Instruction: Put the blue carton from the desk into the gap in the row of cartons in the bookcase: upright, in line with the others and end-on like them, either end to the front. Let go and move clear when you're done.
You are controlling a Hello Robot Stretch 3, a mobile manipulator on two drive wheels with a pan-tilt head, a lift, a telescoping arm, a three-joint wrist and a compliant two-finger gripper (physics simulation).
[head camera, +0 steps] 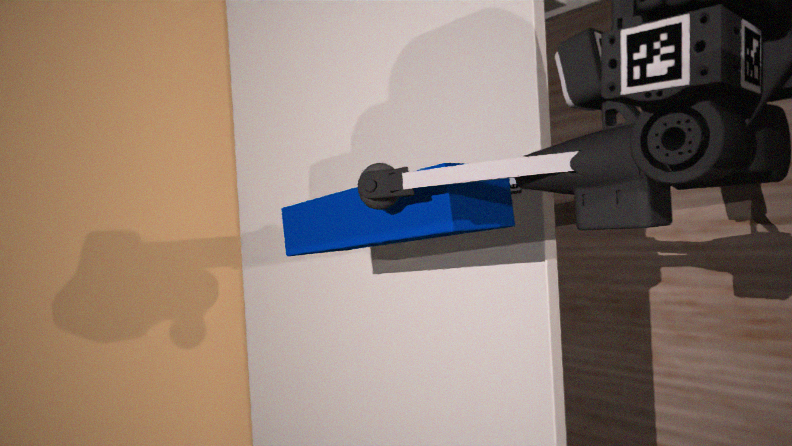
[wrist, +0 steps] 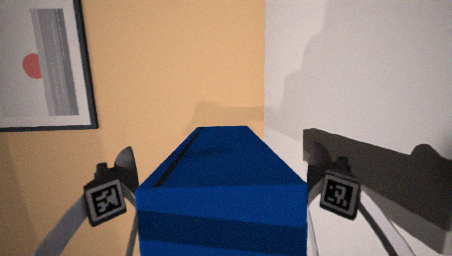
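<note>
The blue carton [head camera: 332, 224] [wrist: 225, 200] is held above the pale desk [head camera: 399, 354] [wrist: 390, 65], its shadow apart from it. Its long axis points away from the wrist, towards the wall. A thin black line runs along its left edge in the wrist view. My gripper [head camera: 385, 200] [wrist: 223, 162] is shut on the carton, one fingertip on each side. It is rolled sideways, with one finger above the carton in the head view; the other finger is hidden beneath it. The bookcase and its row of cartons do not show in either current view.
The orange wall [head camera: 121, 138] [wrist: 175, 65] stands behind the desk. A dark-framed picture [wrist: 92, 90] hangs on it at the upper left of the wrist view. The desk's front edge runs down the head view, with wooden floor [head camera: 720, 354] to its right.
</note>
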